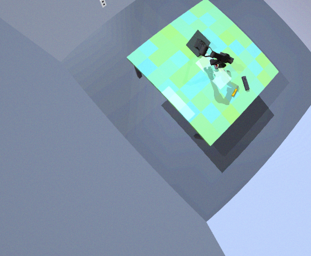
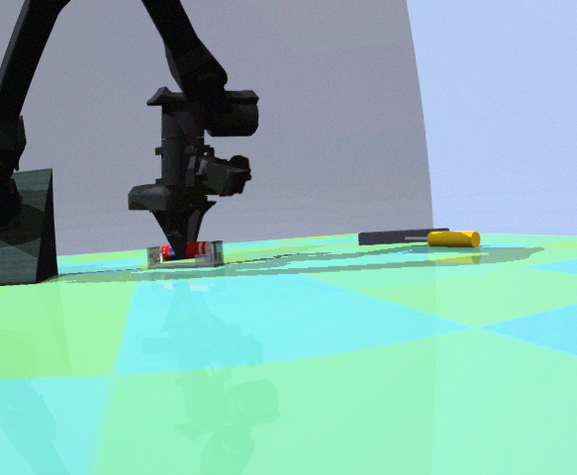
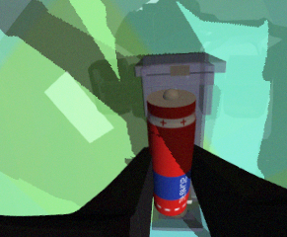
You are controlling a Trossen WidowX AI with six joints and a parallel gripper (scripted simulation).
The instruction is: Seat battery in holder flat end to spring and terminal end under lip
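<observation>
The battery is 1 cm above my gripper tip. Also, from my gripper tip: yellow-handled screwdriver (35 cm ahead, 7 cm to the right).
</observation>
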